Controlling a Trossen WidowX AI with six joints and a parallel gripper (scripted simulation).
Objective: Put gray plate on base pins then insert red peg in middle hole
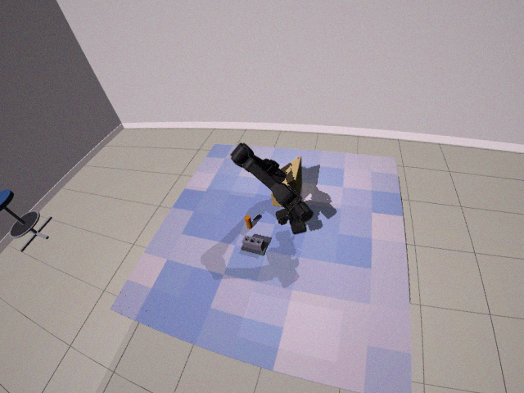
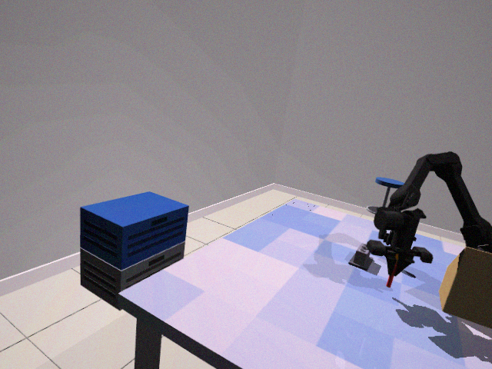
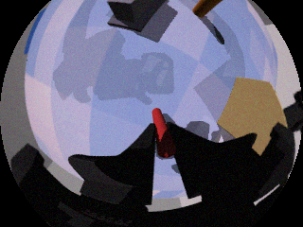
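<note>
The gray plate lies 180 mm to the right of my gripper tip, 120 mm ahead of it and 20 mm below it. From my gripper tip the other things lie so: red peg right at my gripper tip; orange peg 240 mm to the right, 30 mm below, 10 mm ahead; base 180 mm to the right, 120 mm ahead, 60 mm below.
</note>
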